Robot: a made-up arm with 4 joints. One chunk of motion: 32 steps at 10 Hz.
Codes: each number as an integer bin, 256 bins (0 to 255) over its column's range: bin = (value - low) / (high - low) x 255, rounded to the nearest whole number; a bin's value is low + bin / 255 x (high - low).
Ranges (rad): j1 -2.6..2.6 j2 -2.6..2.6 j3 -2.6..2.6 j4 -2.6..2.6
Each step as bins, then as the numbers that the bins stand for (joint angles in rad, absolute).
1 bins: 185 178 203 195
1 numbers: 1.1725 1.0298 1.5396 1.3765
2 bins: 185 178 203 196
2 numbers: 1.1725 1.0298 1.5396 1.3969
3 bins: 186 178 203 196
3 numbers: 1.1929 1.0298 1.5396 1.3969
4 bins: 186 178 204 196
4 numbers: 1.1929 1.0298 1.5600 1.3969
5 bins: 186 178 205 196
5 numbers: 1.1929 1.0298 1.5804 1.3969
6 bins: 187 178 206 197
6 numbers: 1.2133 1.0298 1.6008 1.4173
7 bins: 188 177 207 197
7 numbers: 1.2337 1.0094 1.6212 1.4173
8 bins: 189 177 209 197
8 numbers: 1.2541 1.0094 1.6620 1.4173
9 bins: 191 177 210 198
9 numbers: 1.2949 1.0094 1.6824 1.4376
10 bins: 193 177 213 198
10 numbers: 1.3357 1.0094 1.7435 1.4376
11 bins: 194 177 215 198
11 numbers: 1.3561 1.0094 1.7843 1.4376
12 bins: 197 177 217 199
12 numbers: 1.4173 1.0094 1.8251 1.4580
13 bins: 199 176 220 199
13 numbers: 1.4580 0.9890 1.8863 1.4580
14 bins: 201 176 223 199
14 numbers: 1.4988 0.9890 1.9475 1.4580
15 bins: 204 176 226 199
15 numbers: 1.5600 0.9890 2.0086 1.4580
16 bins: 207 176 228 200
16 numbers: 1.6212 0.9890 2.0494 1.4784
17 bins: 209 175 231 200
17 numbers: 1.6620 0.9686 2.1106 1.4784
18 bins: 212 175 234 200
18 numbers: 1.7231 0.9686 2.1718 1.4784
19 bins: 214 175 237 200
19 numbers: 1.7639 0.9686 2.2329 1.4784
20 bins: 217 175 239 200
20 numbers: 1.8251 0.9686 2.2737 1.4784
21 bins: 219 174 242 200
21 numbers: 1.8659 0.9482 2.3349 1.4784
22 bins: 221 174 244 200
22 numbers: 1.9067 0.9482 2.3757 1.4784
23 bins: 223 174 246 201
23 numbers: 1.9475 0.9482 2.4165 1.4988
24 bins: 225 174 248 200
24 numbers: 1.9882 0.9482 2.4573 1.4784
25 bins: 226 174 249 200
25 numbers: 2.0086 0.9482 2.4776 1.4784
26 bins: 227 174 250 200
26 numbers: 2.0290 0.9482 2.4980 1.4784
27 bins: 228 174 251 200
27 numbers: 2.0494 0.9482 2.5184 1.4784
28 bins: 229 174 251 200
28 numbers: 2.0698 0.9482 2.5184 1.4784
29 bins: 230 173 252 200
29 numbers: 2.0902 0.9278 2.5388 1.4784
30 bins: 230 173 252 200
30 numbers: 2.0902 0.9278 2.5388 1.4784
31 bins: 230 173 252 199
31 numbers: 2.0902 0.9278 2.5388 1.4580
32 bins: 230 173 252 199
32 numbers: 2.0902 0.9278 2.5388 1.4580
